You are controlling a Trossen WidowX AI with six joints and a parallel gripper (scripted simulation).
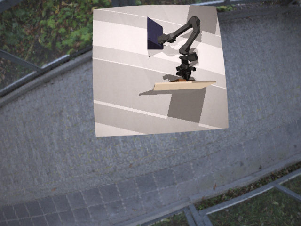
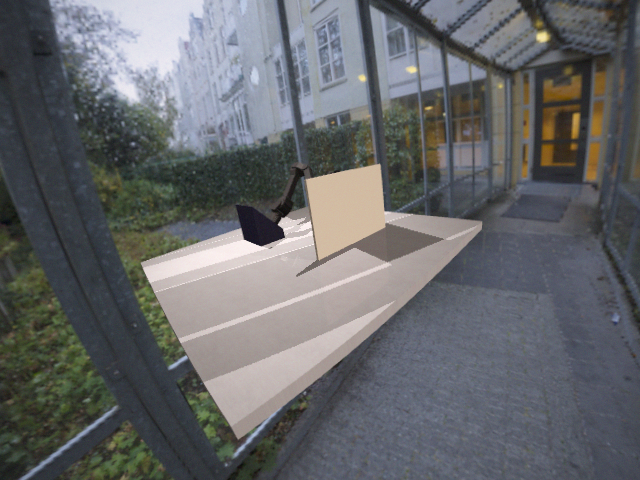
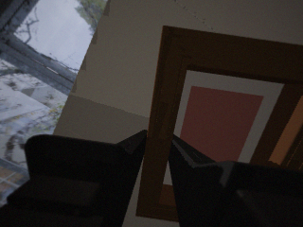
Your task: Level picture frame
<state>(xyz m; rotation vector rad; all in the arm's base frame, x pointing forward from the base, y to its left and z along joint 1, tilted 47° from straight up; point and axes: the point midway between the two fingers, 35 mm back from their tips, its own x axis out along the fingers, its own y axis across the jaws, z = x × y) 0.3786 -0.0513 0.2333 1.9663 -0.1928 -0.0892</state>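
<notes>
Right now the picture frame is 5 cm below my gripper tip and 2 cm to the right of it. From my gripper tip the other things lie so: beige wall panel (6 cm below, 3 cm to the right, 1 cm ahead).
</notes>
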